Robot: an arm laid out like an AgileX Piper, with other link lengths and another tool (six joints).
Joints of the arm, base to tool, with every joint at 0 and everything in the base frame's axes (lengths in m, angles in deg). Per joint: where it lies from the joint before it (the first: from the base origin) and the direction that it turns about. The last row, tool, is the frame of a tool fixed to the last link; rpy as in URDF.
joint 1: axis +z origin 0 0 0.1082
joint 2: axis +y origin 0 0 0
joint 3: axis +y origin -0.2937 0 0.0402
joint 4: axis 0.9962 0 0.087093 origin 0.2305 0 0.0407
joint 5: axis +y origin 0 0 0
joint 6: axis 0.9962 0 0.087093 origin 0.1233 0 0.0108
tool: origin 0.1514 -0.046 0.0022 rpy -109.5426 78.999 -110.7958
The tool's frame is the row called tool.
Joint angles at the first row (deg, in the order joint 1, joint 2, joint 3, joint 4, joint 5, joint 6):
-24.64, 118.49, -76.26, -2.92, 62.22, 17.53
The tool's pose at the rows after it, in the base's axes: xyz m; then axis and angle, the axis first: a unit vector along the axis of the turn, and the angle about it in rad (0 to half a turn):
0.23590 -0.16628 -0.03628 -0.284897 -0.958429 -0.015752 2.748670
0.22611 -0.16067 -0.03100 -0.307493 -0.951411 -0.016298 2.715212
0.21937 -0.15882 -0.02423 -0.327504 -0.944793 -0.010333 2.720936
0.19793 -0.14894 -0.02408 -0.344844 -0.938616 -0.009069 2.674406
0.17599 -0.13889 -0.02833 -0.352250 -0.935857 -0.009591 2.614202
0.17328 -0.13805 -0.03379 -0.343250 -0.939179 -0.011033 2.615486
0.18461 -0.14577 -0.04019 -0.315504 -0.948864 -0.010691 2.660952
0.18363 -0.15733 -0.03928 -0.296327 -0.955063 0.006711 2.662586
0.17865 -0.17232 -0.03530 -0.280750 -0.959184 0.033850 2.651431
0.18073 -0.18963 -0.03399 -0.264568 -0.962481 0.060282 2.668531
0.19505 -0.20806 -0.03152 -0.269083 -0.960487 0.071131 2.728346
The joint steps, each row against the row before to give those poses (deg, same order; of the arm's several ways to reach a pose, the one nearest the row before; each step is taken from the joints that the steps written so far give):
0.00, 0.00, 0.00, 0.00, 4.41, 2.47
0.00, -0.23, 0.00, 0.00, 2.24, 2.57
0.00, -1.78, 1.43, -0.52, 0.06, 2.58
0.00, -1.09, 3.61, -0.23, 0.23, 2.18
0.00, 0.00, 3.61, -0.11, -0.12, 0.97
0.00, 0.00, 1.55, 0.00, -1.66, -0.97
0.00, -0.05, 0.11, -0.23, -2.81, -3.04
0.00, 0.00, 0.00, -2.35, -0.34, -1.03
0.00, 0.00, 0.00, -3.55, 0.34, 0.00
-0.11, 0.00, 0.00, -3.44, -1.26, -0.06
-1.26, 0.00, -2.18, -1.32, -1.49, -0.05

